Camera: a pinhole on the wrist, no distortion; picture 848 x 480 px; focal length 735.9 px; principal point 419.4 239.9 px. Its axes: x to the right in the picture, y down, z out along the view. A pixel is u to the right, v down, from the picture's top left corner.
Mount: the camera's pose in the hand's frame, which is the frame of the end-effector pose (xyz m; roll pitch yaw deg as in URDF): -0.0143 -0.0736 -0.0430 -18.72 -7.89 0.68
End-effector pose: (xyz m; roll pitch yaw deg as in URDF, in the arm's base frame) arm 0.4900 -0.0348 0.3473 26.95 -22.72 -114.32
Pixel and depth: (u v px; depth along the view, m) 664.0 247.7 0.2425
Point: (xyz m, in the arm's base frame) 0.4310 0.0333 0.5233
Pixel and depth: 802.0 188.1 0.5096
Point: 0.3427 0.0445 0.8377
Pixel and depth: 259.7 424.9 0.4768
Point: 0.6306 0.2502 0.6484
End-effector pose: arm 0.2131 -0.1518 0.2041 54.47 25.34 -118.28
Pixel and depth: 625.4 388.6 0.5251
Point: -0.1103 -0.2448 0.5500
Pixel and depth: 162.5 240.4 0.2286
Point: 0.1318 -0.0256 0.3404
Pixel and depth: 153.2 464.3 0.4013
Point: 0.1314 -0.0390 0.5614
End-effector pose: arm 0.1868 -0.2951 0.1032 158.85 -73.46 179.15
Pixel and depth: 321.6 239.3 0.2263
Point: 0.0605 -0.2353 -0.0122
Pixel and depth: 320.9 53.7 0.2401
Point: 0.0147 -0.2726 -0.0317
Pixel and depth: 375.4 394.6 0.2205
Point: 0.0863 -0.2026 0.0152
